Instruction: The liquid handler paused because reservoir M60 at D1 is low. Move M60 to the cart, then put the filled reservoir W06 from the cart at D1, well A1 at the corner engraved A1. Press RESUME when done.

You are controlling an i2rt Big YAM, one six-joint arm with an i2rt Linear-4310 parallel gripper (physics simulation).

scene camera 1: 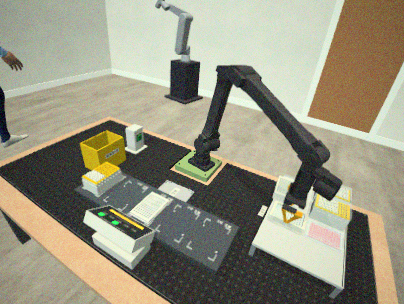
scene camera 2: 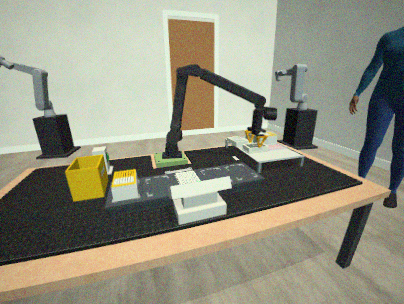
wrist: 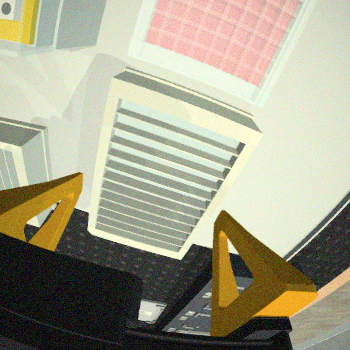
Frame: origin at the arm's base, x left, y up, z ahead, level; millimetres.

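Seen in the pictures: gripper, fingertip midpoint: (scene camera 1: 288, 213) (scene camera 2: 254, 145) (wrist: 151, 199); arm's base, origin of the base link: (scene camera 1: 201, 163) (scene camera 2: 172, 156).
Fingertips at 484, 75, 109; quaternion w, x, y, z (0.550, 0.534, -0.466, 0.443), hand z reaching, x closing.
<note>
Pixels of each thing's top centre, then the offset from my fingertips to it, as dx, dy, dz. "spot": a spot on its surface instead.
- white cart, middle of its top: (wrist: 107, 55) (scene camera 1: 307, 217) (scene camera 2: 260, 145) +65, -25, -61
- second reservoir, middle of its top: (scene camera 1: 286, 186) (scene camera 2: 237, 139) -58, +0, -146
- panel with green buttons, surface spot: (scene camera 1: 117, 220) spot: -395, +29, +435
- pink plate, middle of its top: (scene camera 1: 325, 233) (scene camera 2: 274, 145) +139, -17, -16
- white plate, middle of its top: (wrist: 198, 341) (scene camera 1: 150, 205) (scene camera 2: 188, 177) -415, -29, +289
- tip box, middle of its top: (scene camera 2: 124, 176) (scene camera 1: 101, 171) -659, +21, +332
- yellow waste bin, middle of its top: (scene camera 2: 86, 162) (scene camera 1: 102, 140) -844, +44, +214
A reservoir with a cream rim and pale bluish channels (scene camera 1: 275, 212) (wrist: 160, 170) lies on the white cart (scene camera 1: 295, 255) (scene camera 2: 282, 157) (wrist: 285, 175). My gripper (scene camera 1: 292, 218) (scene camera 2: 256, 143) (wrist: 151, 199) is open and empty over this reservoir, with a fingertip on either side of it in the wrist view; whether they touch it I cannot tell. A second reservoir (scene camera 1: 284, 185) (wrist: 27, 142) with greyish channels stands at the cart's back left. Labels M60 and W06 are unreadable. The D1 place (scene camera 1: 211, 240) at the dark deck's right end holds no reservoir. The panel with green buttons (scene camera 1: 117, 220) faces away in scene view 2.
On the cart are a pink plate (scene camera 1: 325, 235) (wrist: 220, 40) and yellow-topped tip racks (scene camera 1: 332, 206). A white plate (scene camera 1: 150, 206) (scene camera 2: 187, 177) and a tip box (scene camera 1: 102, 177) (scene camera 2: 124, 185) stand on the deck. A yellow waste bin (scene camera 1: 102, 152) (scene camera 2: 86, 179) stands at the far left.
</note>
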